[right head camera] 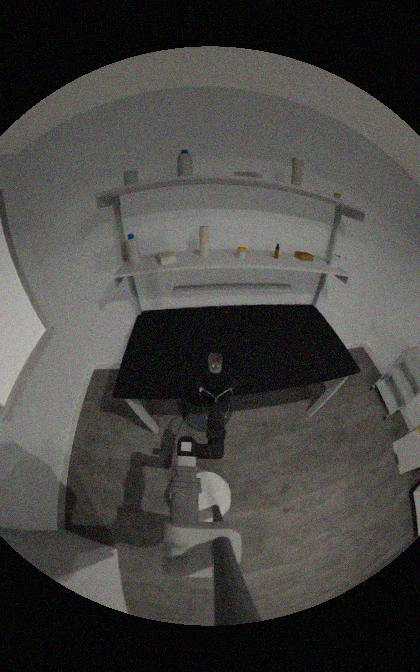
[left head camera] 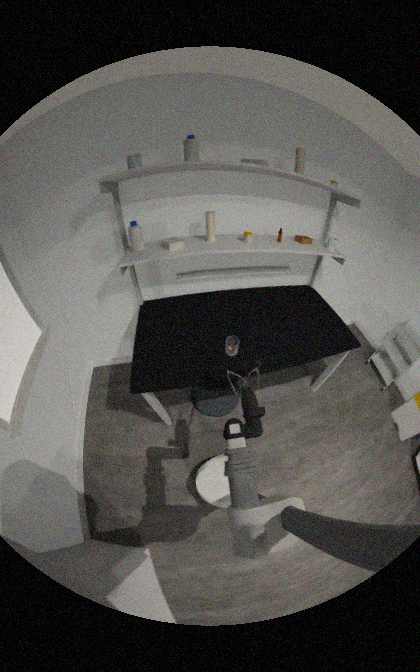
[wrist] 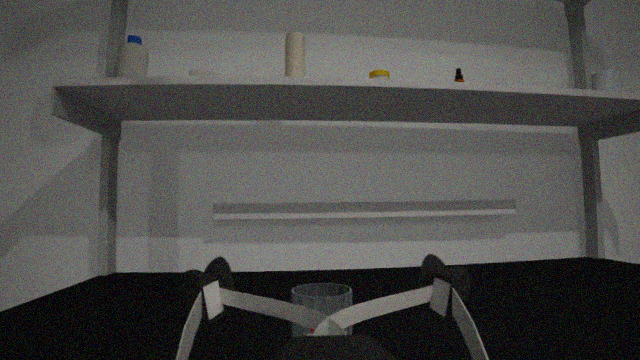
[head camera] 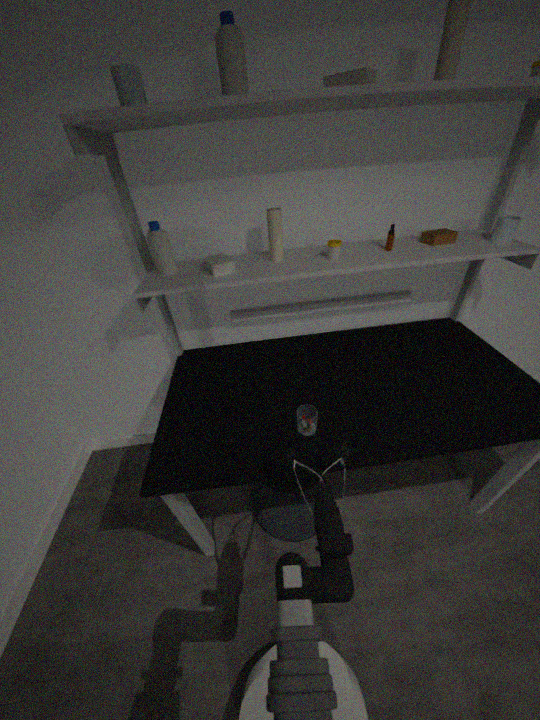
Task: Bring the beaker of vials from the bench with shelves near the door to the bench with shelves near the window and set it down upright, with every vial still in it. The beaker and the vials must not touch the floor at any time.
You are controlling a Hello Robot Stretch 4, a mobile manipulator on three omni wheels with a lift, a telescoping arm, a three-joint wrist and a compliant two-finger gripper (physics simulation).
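Note:
The clear beaker [head camera: 306, 419] [left head camera: 232, 346] [right head camera: 215, 363] [wrist: 321, 295] stands upright on the black top of the bench with shelves [head camera: 372, 372] [left head camera: 280, 320] [right head camera: 280, 335] [wrist: 150, 315], near its front edge. Small red-topped vials show inside it; their number cannot be made out. My gripper [head camera: 319, 452] [left head camera: 243, 371] [right head camera: 216, 388] [wrist: 325, 278] is open and empty, in front of the beaker and apart from it. In the wrist view the beaker lies centred between the fingers, and the finger strips hide its lower part. The other bench cannot be made out.
A lower shelf [head camera: 302, 271] [wrist: 320, 102] and an upper shelf [head camera: 290, 105] hold bottles, boxes and jars above the bench. A dark round stool seat [head camera: 287, 523] is under the front edge. White bench legs [head camera: 188, 523] [head camera: 502, 479] stand at both sides. White furniture [left head camera: 395, 355] stands at the right.

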